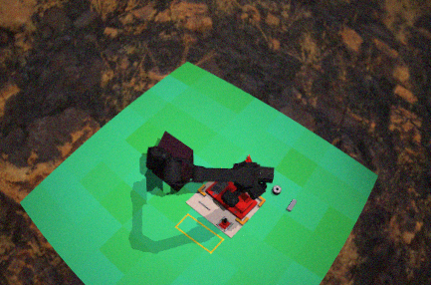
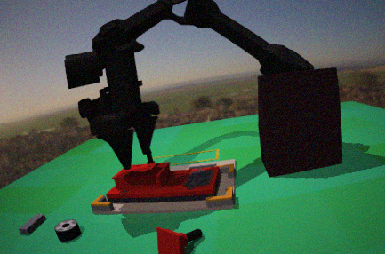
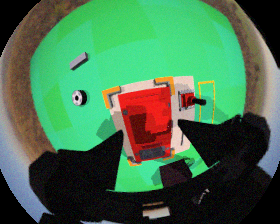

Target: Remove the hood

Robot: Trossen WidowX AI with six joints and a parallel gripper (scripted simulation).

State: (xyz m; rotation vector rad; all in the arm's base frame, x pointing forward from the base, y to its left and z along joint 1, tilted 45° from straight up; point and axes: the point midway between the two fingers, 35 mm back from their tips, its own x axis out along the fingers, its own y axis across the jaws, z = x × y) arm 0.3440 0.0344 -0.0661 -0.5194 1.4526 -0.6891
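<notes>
Right now the hood is 30 mm below my gripper tip. Round my gripper tip: grey ring: 90 mm ahead, 150 mm to the left, 60 mm below.
</notes>
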